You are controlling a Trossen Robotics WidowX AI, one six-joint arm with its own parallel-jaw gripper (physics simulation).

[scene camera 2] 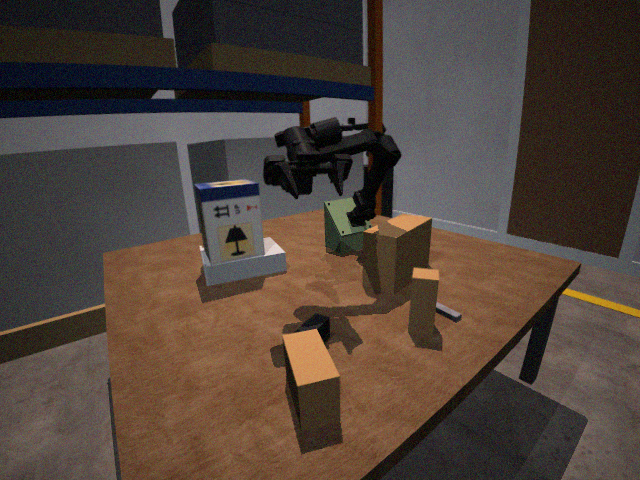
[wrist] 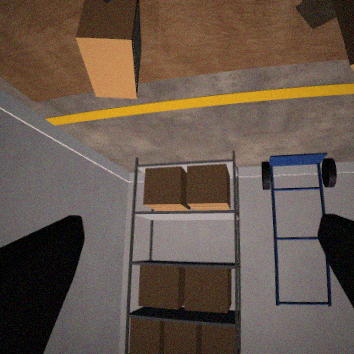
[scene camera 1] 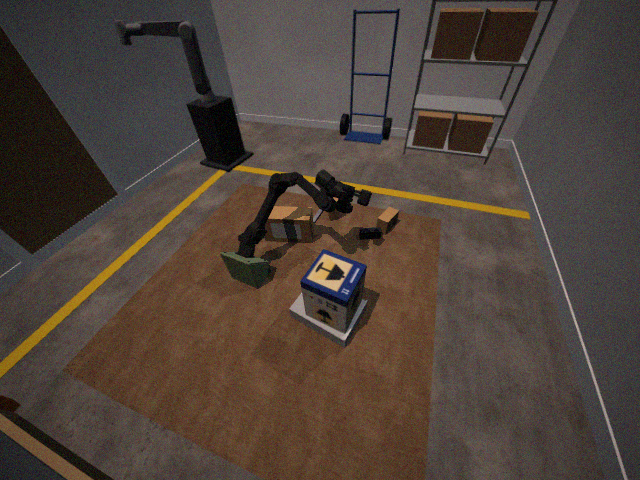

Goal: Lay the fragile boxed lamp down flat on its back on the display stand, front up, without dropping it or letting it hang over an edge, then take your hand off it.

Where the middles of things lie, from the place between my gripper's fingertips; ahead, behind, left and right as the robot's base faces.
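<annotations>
Stand (scene camera 2: pixel 274 260): from my hand, 440 mm to the right of it, 70 mm ahead of it, 260 mm below it.
</annotations>
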